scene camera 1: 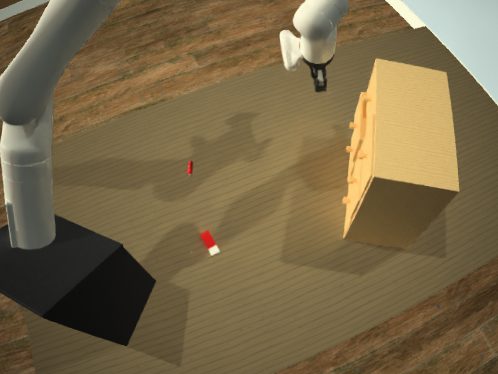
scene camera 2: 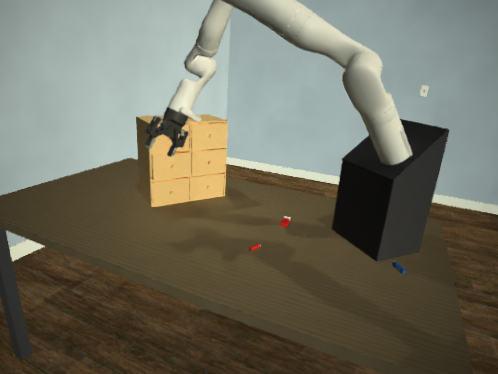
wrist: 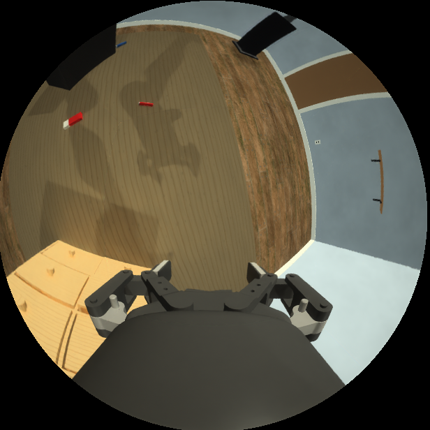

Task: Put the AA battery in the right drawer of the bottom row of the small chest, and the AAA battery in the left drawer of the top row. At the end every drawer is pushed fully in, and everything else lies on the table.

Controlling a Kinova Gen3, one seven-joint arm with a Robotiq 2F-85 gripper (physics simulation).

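Frame: origin at the arm's base, x up, y right, z ahead, level; metres.
Seen in the pictures: gripper, fingertip midpoint: (scene camera 2: 158,152); arm's base, origin of the base link: (scene camera 1: 33,235) (scene camera 2: 395,154).
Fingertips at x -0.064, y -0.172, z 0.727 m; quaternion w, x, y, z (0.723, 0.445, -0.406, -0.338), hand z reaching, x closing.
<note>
Pixels of each thing's top centre, then the offset from my fingertips to it. Level surfaces: height alone.
- wooden chest, middle of its top: (scene camera 1: 415,117) (scene camera 2: 182,118) dx +0.075, dy +0.273, dz +0.081 m
- small red battery, middle of its top: (scene camera 1: 189,167) (scene camera 2: 255,245) dx -0.243, dy -0.022, dz -0.367 m
- blue battery, middle of its top: (scene camera 2: 399,265) dx -0.239, dy +0.058, dz -0.794 m
- white block, middle of its top: (scene camera 1: 209,242) (scene camera 2: 285,219) dx -0.240, dy +0.211, dz -0.402 m
- table, its level: dx -0.254 m
A wooden chest (scene camera 1: 415,120) (scene camera 2: 144,165) (wrist: 47,295) has three rows of two knobbed drawers. Their fronts look nearly flush; small gaps are hard to judge, and the arm partly hides the top left drawer in scene camera 2. A small red battery (scene camera 1: 190,168) (scene camera 2: 255,247) (wrist: 146,104), which looks like the AAA, lies on the table. A blue battery (scene camera 2: 399,267) (wrist: 121,44), which looks like the AA, lies beside the robot's black base. My gripper (scene camera 1: 320,90) (scene camera 2: 161,149) (wrist: 208,270) is open and empty, high above the table in front of the chest's left side.
A red and white block (scene camera 1: 209,243) (scene camera 2: 285,221) (wrist: 73,120) lies on the table (scene camera 1: 280,310) (scene camera 2: 125,240) between the base and the chest. The black base (scene camera 1: 100,295) (scene camera 2: 365,200) (wrist: 90,60) stands opposite the drawer fronts. The table's edge runs along the chest's left side.
</note>
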